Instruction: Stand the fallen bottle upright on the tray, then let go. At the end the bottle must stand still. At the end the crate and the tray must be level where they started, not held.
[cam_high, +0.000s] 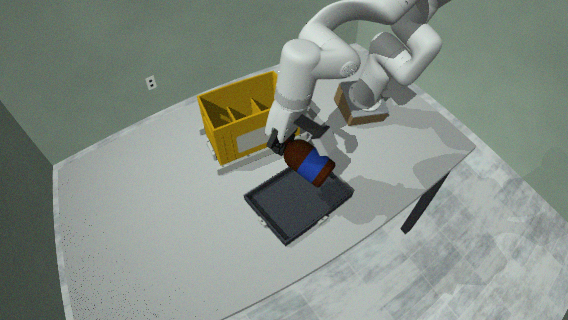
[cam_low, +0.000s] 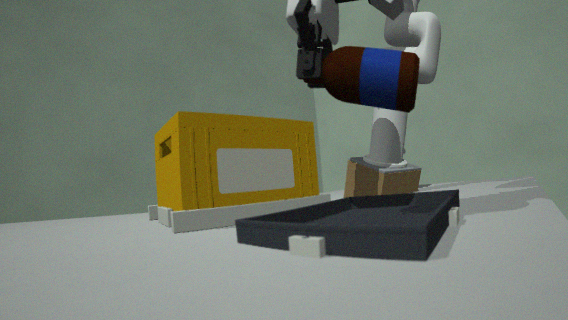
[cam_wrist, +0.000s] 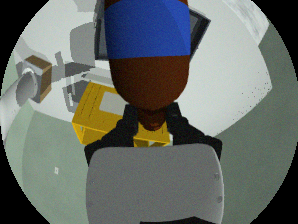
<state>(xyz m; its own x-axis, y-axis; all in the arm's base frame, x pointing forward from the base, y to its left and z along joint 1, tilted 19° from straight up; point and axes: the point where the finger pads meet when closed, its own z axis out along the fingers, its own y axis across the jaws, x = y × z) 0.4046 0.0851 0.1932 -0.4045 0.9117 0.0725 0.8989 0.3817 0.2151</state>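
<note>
Now: hand 5 cm to the right of the brown bottle, 2 cm past it and 2 cm above it. Also, from my hand: dark grey tray 19 cm below, 5 cm to the left, 2 cm behind; then yellow crate 24 cm to the right, 12 cm below, 1 cm behind.
</note>
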